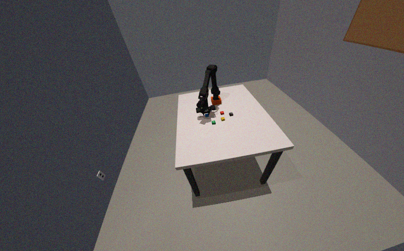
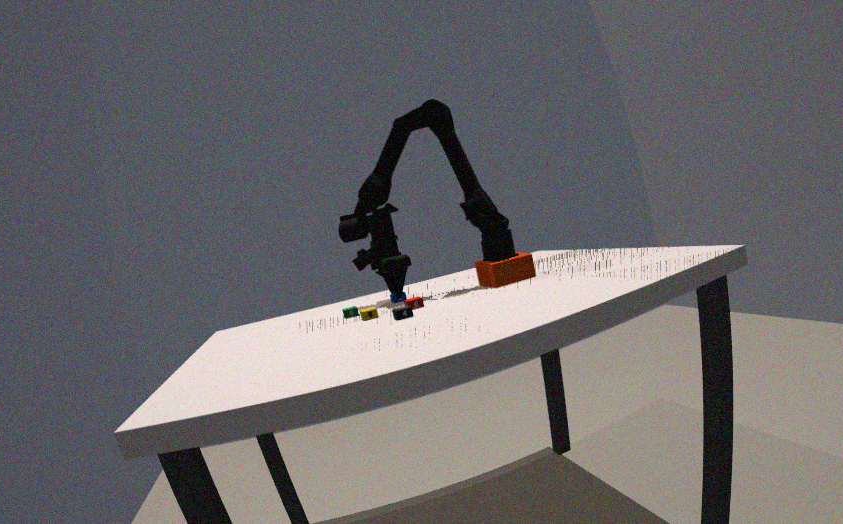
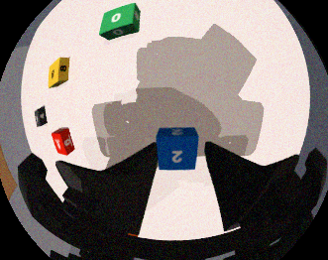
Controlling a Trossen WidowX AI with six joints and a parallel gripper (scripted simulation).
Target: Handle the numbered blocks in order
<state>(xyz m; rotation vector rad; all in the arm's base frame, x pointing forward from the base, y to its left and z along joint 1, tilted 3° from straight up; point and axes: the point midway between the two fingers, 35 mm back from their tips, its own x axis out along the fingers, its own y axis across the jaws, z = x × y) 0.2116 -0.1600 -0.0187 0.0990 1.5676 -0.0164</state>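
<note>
My gripper tip is 6 cm short of the black block and 24 cm to the right of it. Round my gripper tip: red block 1 cm ahead, 16 cm to the left; blue block right at my gripper tip; green block 13 cm ahead, 4 cm to the left.
</note>
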